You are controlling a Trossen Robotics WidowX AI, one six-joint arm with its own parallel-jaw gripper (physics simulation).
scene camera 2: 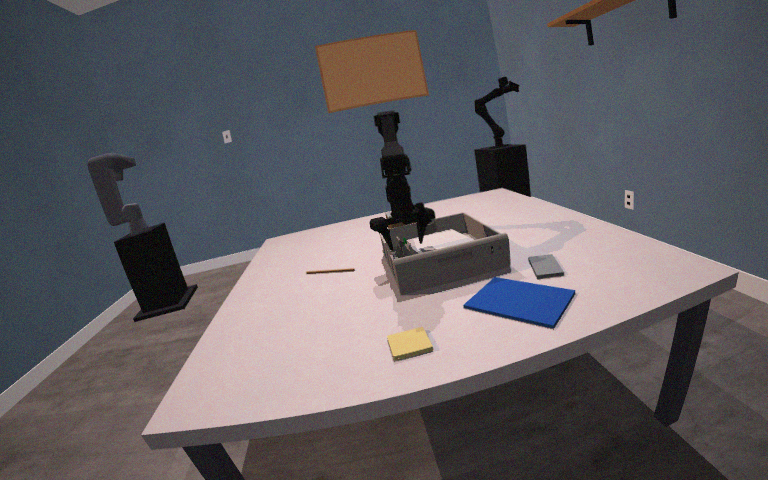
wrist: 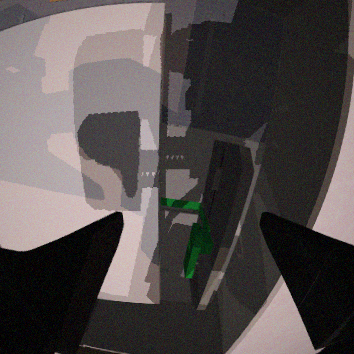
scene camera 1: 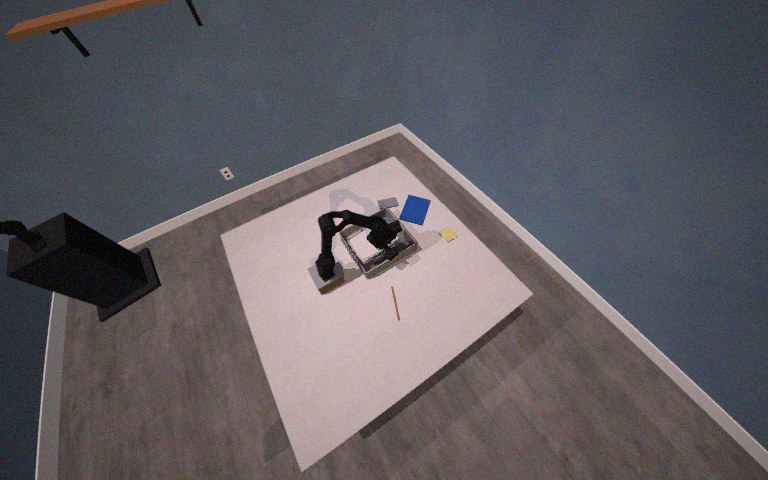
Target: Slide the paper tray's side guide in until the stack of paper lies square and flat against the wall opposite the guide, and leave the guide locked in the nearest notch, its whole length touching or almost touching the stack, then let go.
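Seen in the pictures: gripper, fingertip midpoint: [scene camera 2: 406, 246] [wrist: 192, 219] [scene camera 1: 383, 253]; arm's base, origin of the base link: [scene camera 1: 326, 274].
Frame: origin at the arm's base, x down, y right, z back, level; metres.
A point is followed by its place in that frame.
The grey paper tray [scene camera 1: 390, 266] {x 0.074, y 0.150, z -0.299 m} [scene camera 2: 453, 268] {x 0.043, y 0.032, z -0.499 m} [wrist: 305, 125] {x 0.022, y 0.153, z -0.365 m} stands on the table under the arm. The white paper stack [scene camera 1: 360, 247] {x 0.042, y -0.033, z -0.237 m} [scene camera 2: 447, 238] {x 0.042, y -0.057, z -0.282 m} [wrist: 40, 210] {x 0.042, y -0.036, z -0.294 m} lies inside it, at the left in the wrist view, where its right edge runs straight. The dark upright side guide [wrist: 232, 165] {x 0.016, y 0.104, z -0.340 m} stands right of the stack, slightly slanted, with a gap between them. Its green lever [wrist: 200, 242] {x 0.002, y 0.088, z -0.303 m} faces the stack. My gripper [scene camera 2: 406, 245] {x 0.025, y 0.086, z -0.303 m} [wrist: 192, 219] {x 0.025, y 0.086, z -0.303 m} is open and empty, one fingertip on each side of the lever and guide. The stack's contact with the opposite wall is out of the wrist view.
A blue folder [scene camera 1: 415, 209] {x 0.075, y -0.038, z -0.681 m} [scene camera 2: 521, 301] {x 0.075, y -0.034, z -0.696 m}, a grey block [scene camera 1: 388, 202] {x 0.073, y -0.195, z -0.591 m} [scene camera 2: 545, 266] {x 0.073, y -0.187, z -0.598 m} and a yellow pad [scene camera 1: 448, 234] {x 0.073, y 0.227, z -0.691 m} [scene camera 2: 410, 343] {x 0.073, y 0.226, z -0.700 m} lie outside the tray. A thin brown stick [scene camera 1: 395, 303] {x 0.077, y 0.325, z -0.177 m} [scene camera 2: 330, 271] {x 0.079, y 0.318, z -0.184 m} lies on the table [scene camera 1: 339, 362] {x 0.083, y 0.358, z 0.197 m} [scene camera 2: 254, 362] {x 0.083, y 0.546, z -0.593 m}.
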